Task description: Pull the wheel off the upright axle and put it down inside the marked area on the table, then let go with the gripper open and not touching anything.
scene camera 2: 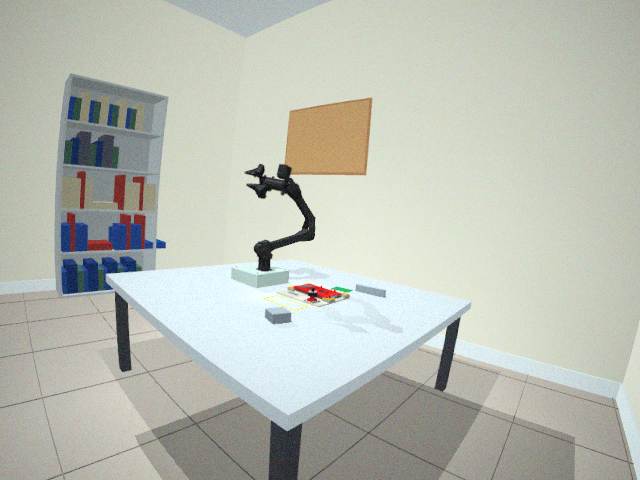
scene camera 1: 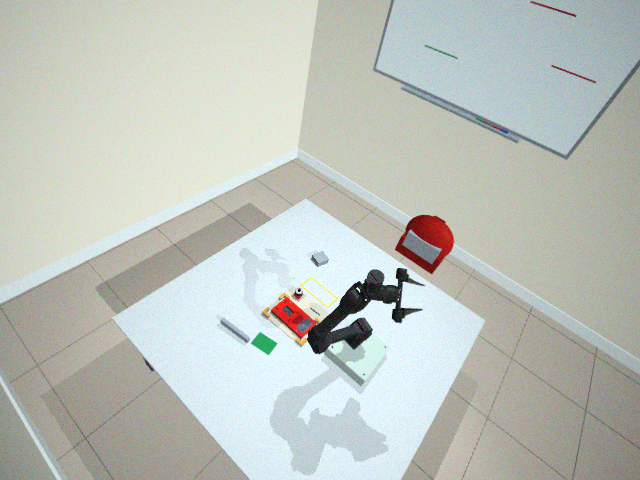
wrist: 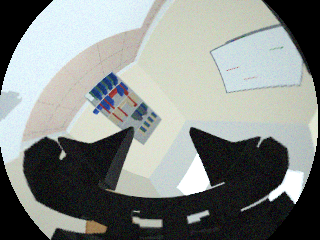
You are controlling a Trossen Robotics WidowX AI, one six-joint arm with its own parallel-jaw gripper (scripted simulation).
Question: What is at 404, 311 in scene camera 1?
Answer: The gripper.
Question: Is the gripper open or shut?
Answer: Open.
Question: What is the gripper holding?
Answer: Nothing.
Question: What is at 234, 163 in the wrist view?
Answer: The gripper.
